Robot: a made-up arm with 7 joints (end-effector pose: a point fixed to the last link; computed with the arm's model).
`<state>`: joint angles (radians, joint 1 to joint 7).
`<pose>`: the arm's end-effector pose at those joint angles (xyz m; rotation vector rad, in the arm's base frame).
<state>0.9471 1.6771 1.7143 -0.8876 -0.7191 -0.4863 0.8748</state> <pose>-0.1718 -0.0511 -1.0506 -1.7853 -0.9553 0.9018</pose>
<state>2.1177 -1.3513 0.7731 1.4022 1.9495 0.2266 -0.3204</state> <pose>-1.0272 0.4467 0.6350 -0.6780 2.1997 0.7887</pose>
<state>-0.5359 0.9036 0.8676 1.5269 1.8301 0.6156 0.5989</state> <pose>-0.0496 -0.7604 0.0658 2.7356 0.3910 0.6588</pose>
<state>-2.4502 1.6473 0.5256 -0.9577 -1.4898 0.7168 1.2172</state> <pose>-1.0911 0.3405 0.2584 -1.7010 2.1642 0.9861</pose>
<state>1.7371 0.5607 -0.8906 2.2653 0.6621 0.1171 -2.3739</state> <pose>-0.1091 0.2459 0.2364 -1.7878 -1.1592 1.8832</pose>
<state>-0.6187 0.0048 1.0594 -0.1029 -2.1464 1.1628 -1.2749</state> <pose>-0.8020 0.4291 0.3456 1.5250 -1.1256 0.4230</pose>
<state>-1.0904 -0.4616 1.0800 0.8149 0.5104 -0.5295 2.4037</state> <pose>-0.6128 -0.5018 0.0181 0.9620 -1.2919 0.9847</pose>
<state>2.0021 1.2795 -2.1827 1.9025 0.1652 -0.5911 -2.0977</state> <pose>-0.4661 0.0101 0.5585 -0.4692 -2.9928 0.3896</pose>
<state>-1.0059 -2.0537 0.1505 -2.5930 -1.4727 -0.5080 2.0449</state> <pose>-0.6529 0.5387 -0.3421 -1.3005 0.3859 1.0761</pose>
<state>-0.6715 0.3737 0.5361 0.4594 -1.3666 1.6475 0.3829</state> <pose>-0.5574 0.8124 0.1479 0.0048 -1.7682 -0.4046</pose>
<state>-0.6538 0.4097 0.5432 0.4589 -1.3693 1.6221 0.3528</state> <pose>-0.5829 0.8114 0.1573 0.0554 -1.7249 -0.3585</pose>
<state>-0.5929 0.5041 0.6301 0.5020 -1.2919 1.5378 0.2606</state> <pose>-0.6560 0.8305 0.0780 0.1125 -1.6899 -0.1342</pose>
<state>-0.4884 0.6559 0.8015 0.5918 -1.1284 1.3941 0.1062</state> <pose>-0.7701 0.8218 -0.1008 0.1701 -1.6628 0.2489</pose>
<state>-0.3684 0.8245 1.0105 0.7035 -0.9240 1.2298 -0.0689</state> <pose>-0.8320 0.7572 -0.3171 0.1913 -1.6584 0.6422</pose>
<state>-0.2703 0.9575 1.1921 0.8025 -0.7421 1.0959 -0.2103</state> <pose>-0.7881 0.7011 -0.4787 0.1561 -1.6925 0.9043</pose>
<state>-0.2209 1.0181 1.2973 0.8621 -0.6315 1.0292 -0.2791</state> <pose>-0.7097 0.6865 -0.5542 0.0933 -1.7427 1.0070</pose>
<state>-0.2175 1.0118 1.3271 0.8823 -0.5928 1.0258 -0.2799</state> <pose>-0.6566 0.6888 -0.5811 0.0289 -1.7824 1.0116</pose>
